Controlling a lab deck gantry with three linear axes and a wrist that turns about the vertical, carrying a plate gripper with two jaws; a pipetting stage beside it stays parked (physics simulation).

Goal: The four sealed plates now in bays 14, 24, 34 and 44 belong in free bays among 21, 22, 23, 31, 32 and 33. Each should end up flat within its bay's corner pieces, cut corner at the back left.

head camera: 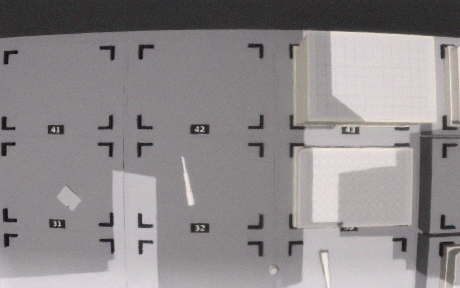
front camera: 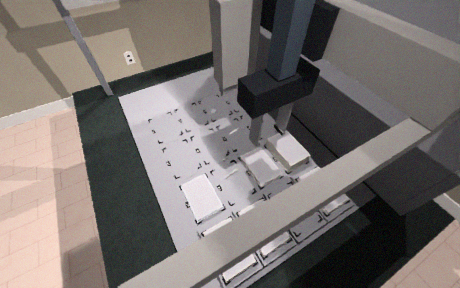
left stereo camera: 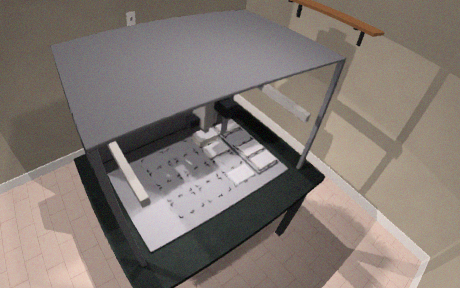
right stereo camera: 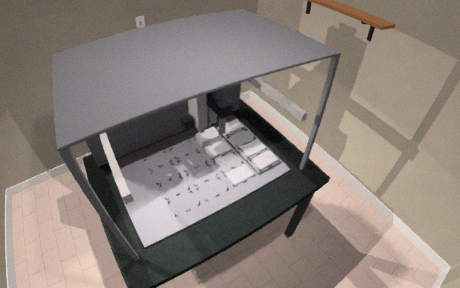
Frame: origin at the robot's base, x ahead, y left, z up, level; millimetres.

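Seen in the pictures: gripper, fingertip midpoint: (front camera: 266,136) (left stereo camera: 218,128) (right stereo camera: 217,129); robot's base, link origin: (front camera: 149,120) (left stereo camera: 180,217) (right stereo camera: 176,215).
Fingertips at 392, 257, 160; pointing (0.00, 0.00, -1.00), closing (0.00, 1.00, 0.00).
Observation:
Offsets run from my fingertips to a thing's top centre, as dx, dy, dz. "pt": to the spot under its first point.
A sealed plate {+0, +0, -146} (front camera: 261,167) (head camera: 360,195) (left stereo camera: 216,149) lies flat in bay 33, apparently within its corner pieces; its cut corner is hard to make out. Bay 34 holds no plate. Other sealed plates are the bay 14 plate {+164, -214, -131} (front camera: 240,270) (left stereo camera: 265,160), the bay 24 plate {+164, -107, -131} (front camera: 276,245) (head camera: 454,267) (left stereo camera: 251,147) and the bay 44 plate {+165, +107, -131} (front camera: 336,204) (head camera: 454,85). The front beam hides parts of these in the front view. My gripper (front camera: 270,137) is open, its jaws apart above the deck near bays 33 and 43, with no plate between them. The jaws do not show in the head view.
A tall white labware block {+0, +107, -118} (front camera: 287,149) (head camera: 380,75) stands in bay 43, close behind the bay 33 plate. A white plate {+0, -214, -146} (front camera: 202,197) (left stereo camera: 241,174) (right stereo camera: 240,174) occupies bay 13. A thin tip {pt -176, -1, -154} (head camera: 187,187) lies in bay 32, a grey chip {-312, -17, -159} (head camera: 69,198) in bay 31, another tip {pt -27, -86, -155} (head camera: 325,265) in bay 23.

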